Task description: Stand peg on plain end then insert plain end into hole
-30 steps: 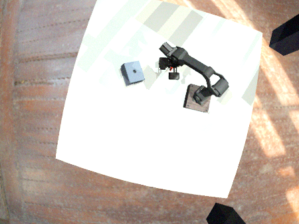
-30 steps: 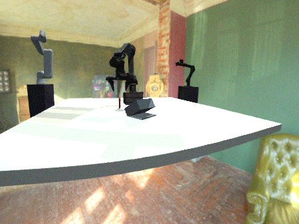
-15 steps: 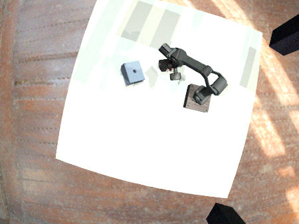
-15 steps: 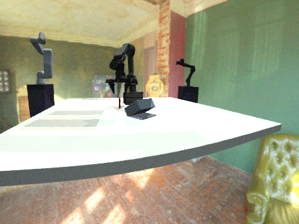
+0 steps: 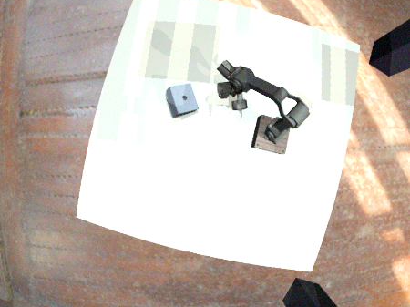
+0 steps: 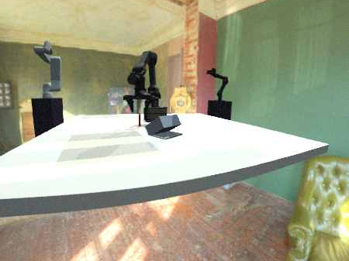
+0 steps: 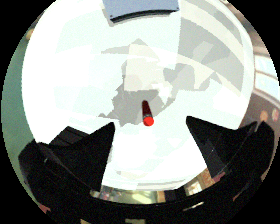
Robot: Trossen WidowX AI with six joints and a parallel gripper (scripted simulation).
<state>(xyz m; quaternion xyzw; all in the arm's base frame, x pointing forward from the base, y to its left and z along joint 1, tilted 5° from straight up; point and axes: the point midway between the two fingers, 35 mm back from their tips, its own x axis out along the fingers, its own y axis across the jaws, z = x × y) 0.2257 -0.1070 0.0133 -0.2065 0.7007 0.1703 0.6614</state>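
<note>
Right now my gripper tip is 3 cm above the red peg. Round my gripper tip: sloped panel: 21 cm ahead, 12 cm to the left, 4 cm below.
</note>
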